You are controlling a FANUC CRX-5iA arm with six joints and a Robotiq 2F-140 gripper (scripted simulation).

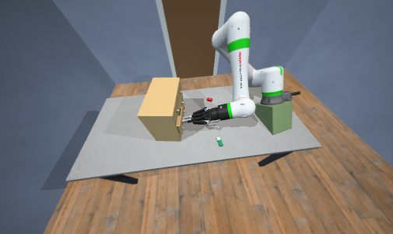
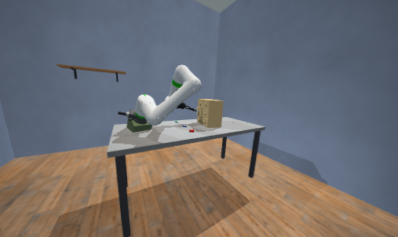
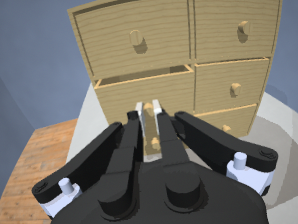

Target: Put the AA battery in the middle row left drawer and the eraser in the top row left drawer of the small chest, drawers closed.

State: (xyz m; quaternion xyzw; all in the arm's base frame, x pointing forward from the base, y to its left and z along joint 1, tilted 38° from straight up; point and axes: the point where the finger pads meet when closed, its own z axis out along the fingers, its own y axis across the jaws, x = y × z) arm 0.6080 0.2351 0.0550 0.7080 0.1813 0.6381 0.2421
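The blue AA battery is 190 mm behind my hand, 150 mm below it and 140 mm to the right of it. The rest, counted from my hand: red block (330 mm to the right, 170 mm behind, 150 mm below).
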